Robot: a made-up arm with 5 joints.
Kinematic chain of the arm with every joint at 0, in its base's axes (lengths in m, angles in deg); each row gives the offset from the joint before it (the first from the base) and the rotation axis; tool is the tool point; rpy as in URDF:
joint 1: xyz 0 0 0.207 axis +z
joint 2: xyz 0 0 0 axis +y
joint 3: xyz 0.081 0 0.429 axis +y
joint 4: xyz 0.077 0 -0.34 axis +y
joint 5: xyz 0.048 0 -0.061 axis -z
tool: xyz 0 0 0 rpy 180 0 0
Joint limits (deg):
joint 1: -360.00..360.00
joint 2: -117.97..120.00
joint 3: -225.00..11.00
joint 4: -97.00..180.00
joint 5: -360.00..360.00
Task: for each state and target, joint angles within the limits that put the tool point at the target. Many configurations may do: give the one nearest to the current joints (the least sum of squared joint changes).
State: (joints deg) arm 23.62 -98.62 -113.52 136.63 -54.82
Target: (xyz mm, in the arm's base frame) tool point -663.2 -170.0 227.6
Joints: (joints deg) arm 14.38 -117.97 -121.47 153.38 -54.82
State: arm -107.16 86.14 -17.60 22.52 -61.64
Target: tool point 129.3 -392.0 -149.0
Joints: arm -71.75 70.21 -53.33 16.35 -61.64
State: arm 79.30 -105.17 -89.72 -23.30 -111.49
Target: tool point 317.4 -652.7 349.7
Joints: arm 115.93 -116.56 -91.58 -24.76 -111.49
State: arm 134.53 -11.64 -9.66 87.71 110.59
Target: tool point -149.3 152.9 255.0
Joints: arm 134.32 2.08 -16.10 83.16 110.59
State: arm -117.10 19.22 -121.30 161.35 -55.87
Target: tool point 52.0 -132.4 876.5
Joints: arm -68.56 -14.85 -125.25 167.22 -55.87
